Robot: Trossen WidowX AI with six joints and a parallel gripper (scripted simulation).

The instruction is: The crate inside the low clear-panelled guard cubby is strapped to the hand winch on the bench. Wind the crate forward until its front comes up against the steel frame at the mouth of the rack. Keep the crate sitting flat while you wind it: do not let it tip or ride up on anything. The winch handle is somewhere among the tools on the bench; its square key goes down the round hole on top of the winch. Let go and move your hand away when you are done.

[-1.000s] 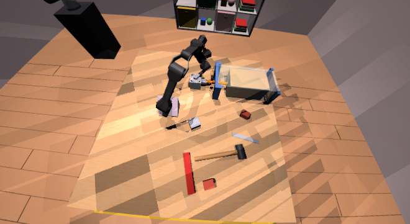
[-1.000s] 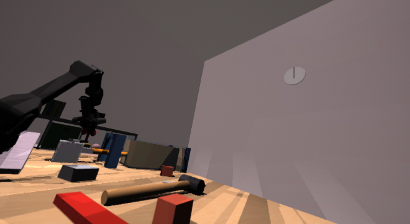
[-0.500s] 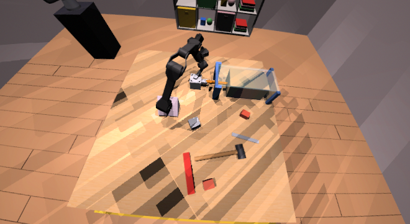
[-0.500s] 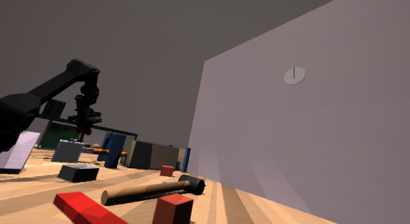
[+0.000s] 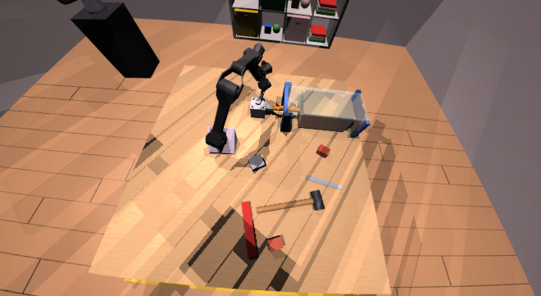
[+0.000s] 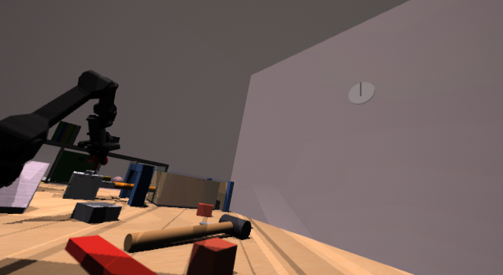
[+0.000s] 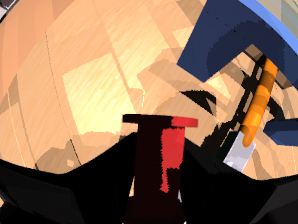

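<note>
My gripper tip is now 4 cm to the left of the winch handle, 3 cm above it and 2 cm past it. Round my gripper tip: red grip 1 cm to the right, 1 cm behind; then blue steel frame 12 cm ahead, 11 cm to the right, 3 cm below; then winch 11 cm to the right, 10 cm below, 6 cm behind.
</note>
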